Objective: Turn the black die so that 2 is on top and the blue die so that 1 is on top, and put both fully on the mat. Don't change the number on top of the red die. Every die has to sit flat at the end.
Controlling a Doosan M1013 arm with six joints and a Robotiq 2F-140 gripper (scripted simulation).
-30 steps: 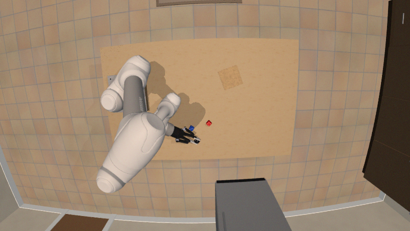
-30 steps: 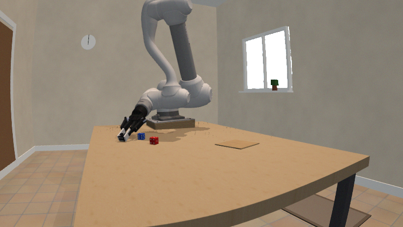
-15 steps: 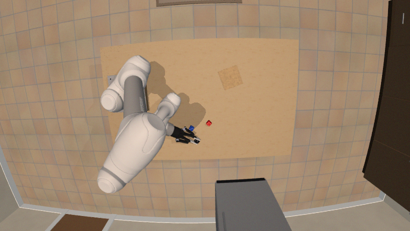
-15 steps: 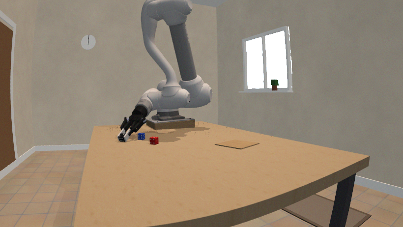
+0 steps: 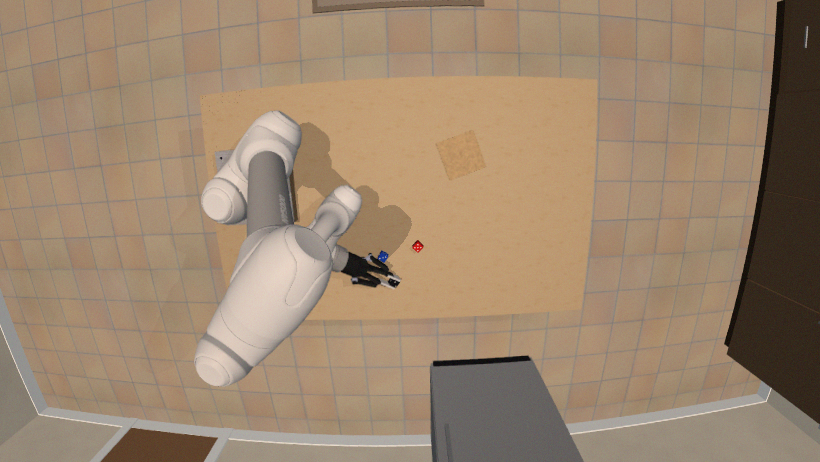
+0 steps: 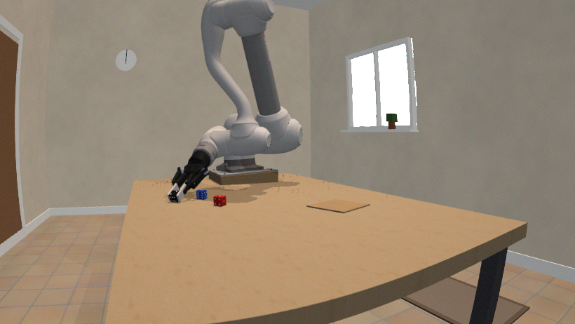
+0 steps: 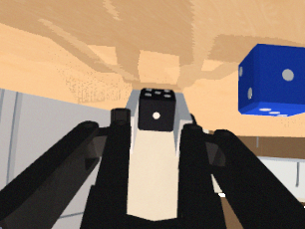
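Now: hand 1 cm to the left of the black die, 1 cm short of it and 1 cm above it. The rest, counted from my hand: red die (12 cm ahead, 11 cm to the left, 1 cm below); blue die (9 cm to the left, 1 cm below, 1 cm behind); cork mat (41 cm to the left, 33 cm ahead, 3 cm below).
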